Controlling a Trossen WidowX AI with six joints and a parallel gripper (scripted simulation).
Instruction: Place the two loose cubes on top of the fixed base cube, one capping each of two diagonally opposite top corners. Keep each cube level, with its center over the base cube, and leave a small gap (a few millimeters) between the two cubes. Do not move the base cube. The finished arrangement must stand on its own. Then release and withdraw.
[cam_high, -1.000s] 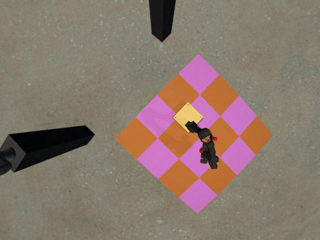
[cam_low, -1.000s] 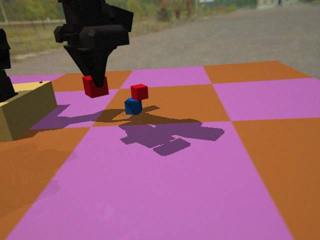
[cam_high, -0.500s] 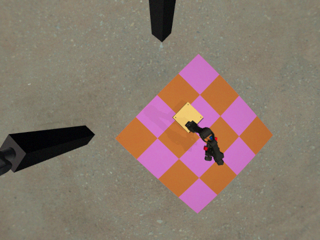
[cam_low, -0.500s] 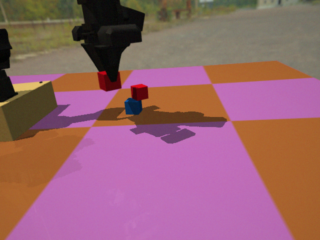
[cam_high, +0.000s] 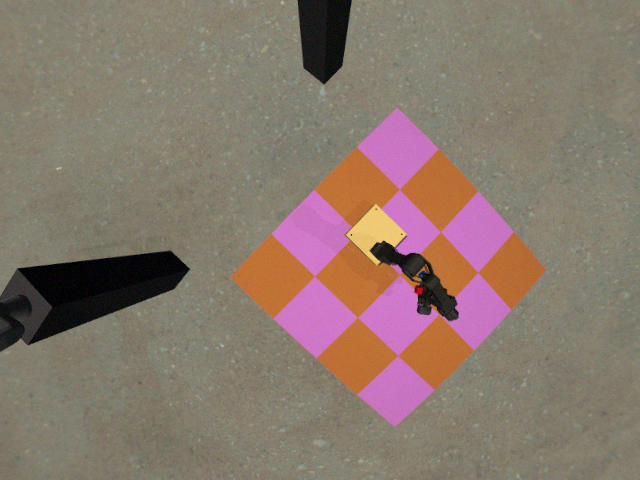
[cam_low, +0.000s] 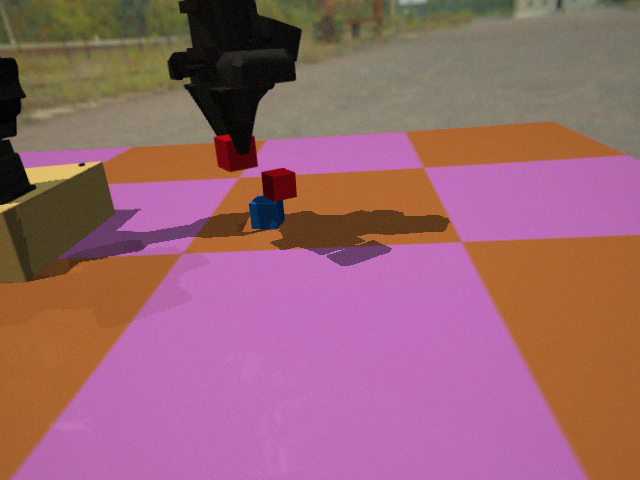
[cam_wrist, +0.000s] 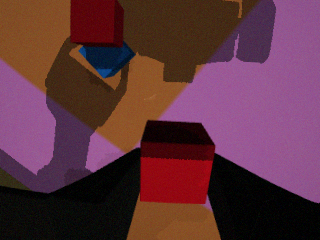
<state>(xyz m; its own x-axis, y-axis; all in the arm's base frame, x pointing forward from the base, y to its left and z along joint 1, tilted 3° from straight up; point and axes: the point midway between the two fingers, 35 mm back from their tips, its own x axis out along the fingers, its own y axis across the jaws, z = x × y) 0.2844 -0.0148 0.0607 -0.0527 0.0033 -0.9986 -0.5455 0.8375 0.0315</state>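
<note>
Right now the blue base cube is 100 mm below my gripper tip, 80 mm to the left of it and 10 mm ahead of it.
</note>
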